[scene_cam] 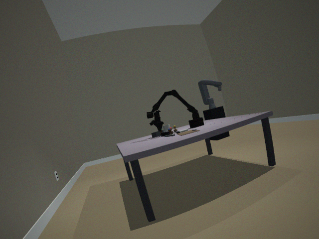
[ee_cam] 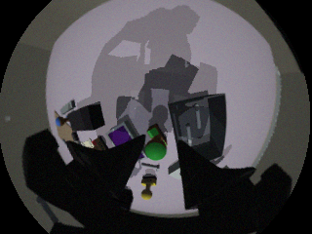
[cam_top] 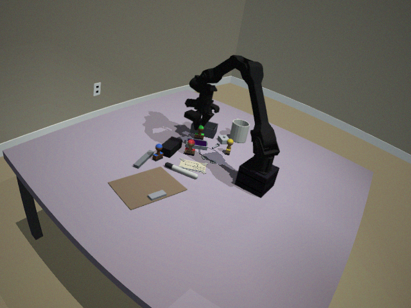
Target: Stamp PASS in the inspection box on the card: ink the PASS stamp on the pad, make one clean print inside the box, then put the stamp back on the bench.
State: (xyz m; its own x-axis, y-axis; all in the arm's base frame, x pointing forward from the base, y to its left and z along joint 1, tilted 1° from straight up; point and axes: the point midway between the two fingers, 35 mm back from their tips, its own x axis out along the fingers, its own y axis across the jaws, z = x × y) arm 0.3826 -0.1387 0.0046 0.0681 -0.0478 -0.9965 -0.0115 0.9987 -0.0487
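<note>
The green stamp is 10 mm behind my gripper tip, 10 mm to the left of it and 20 mm below it. From my gripper tip the other things lie so: red-knobbed stamp 70 mm behind, 150 mm to the left, 20 mm below; then dark tray 10 mm ahead, 60 mm to the right, 30 mm below; then purple ink pad 50 mm behind, 70 mm to the left, 40 mm below.
</note>
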